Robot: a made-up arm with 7 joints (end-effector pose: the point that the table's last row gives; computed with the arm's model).
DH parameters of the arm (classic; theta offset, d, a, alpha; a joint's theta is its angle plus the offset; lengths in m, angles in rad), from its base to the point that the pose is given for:
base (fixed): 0 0 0 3.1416
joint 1: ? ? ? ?
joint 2: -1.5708 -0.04 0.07 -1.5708
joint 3: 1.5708 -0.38 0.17 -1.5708
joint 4: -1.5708 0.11 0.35 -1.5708
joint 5: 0 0.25 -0.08 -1.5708
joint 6: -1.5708 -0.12 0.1 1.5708
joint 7: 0 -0.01 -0.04 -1.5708
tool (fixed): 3.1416 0.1 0 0
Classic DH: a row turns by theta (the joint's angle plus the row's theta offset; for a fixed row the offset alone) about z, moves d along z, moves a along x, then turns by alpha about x.
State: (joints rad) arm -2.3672 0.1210 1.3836 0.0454 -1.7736 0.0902 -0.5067
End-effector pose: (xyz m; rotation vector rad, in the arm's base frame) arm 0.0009 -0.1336 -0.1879 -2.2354 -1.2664 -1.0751
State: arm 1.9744 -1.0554 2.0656 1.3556 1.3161 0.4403 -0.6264
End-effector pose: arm -0.1700 -0.3182 -0.4844 -2.3984 -0.3387 -1.4565
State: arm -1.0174 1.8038 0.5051 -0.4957 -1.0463 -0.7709 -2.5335
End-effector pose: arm -0.3492 -0.3043 0.4300 0.9293 -0.0357 -1.7417
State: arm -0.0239 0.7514 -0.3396 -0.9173 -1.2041 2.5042 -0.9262
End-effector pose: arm -0.0682 0.0885 0.3013 -1.6130 1.1464 -0.6214
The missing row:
joint 1: 1.5708 -0.28 0.01 1.5708
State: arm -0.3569 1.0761 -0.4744 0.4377 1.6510 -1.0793 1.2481
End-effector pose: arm -0.5587 -0.3773 0.4194 -0.5344 1.1225 -0.7820
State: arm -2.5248 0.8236 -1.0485 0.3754 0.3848 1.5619 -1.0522
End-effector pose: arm 0.5329 0.0362 0.6591 -0.6134 -1.8905 -1.8705
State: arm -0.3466 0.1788 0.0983 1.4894 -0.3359 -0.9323 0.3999
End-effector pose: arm -0.6505 0.4326 0.3011 0.9676 0.3771 -1.9319
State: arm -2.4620 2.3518 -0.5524 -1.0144 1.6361 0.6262 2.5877
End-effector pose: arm -0.1514 -0.1389 0.2264 1.6495 0.0048 -2.6379
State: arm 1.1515 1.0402 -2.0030 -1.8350 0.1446 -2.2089 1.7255
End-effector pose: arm -0.0981 0.3729 0.4804 1.2975 2.6029 1.1515
